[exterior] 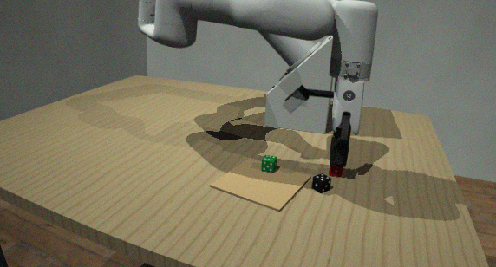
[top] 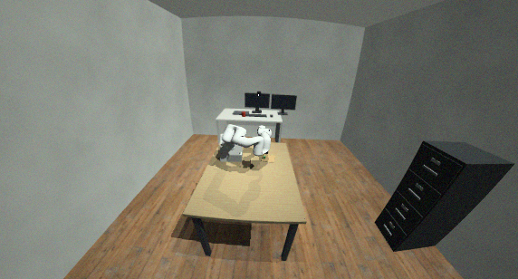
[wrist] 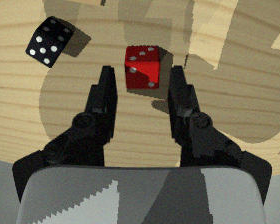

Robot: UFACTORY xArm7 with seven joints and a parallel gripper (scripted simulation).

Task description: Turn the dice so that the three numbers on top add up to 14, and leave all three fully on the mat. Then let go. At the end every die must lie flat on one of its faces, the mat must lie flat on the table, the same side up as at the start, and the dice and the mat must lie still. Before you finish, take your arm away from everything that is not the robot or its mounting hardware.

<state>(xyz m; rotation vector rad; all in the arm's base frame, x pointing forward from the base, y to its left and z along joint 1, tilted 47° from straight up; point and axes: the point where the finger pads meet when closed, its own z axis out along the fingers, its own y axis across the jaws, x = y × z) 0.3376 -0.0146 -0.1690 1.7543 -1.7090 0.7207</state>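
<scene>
Now: the red die 4 cm below my hand. Also, from my hand: green die 3 cm ahead, 13 cm to the right, 3 cm below; black die 7 cm ahead, 3 cm to the right, 4 cm below; tan mat 8 cm ahead, 13 cm to the right, 5 cm below.
</scene>
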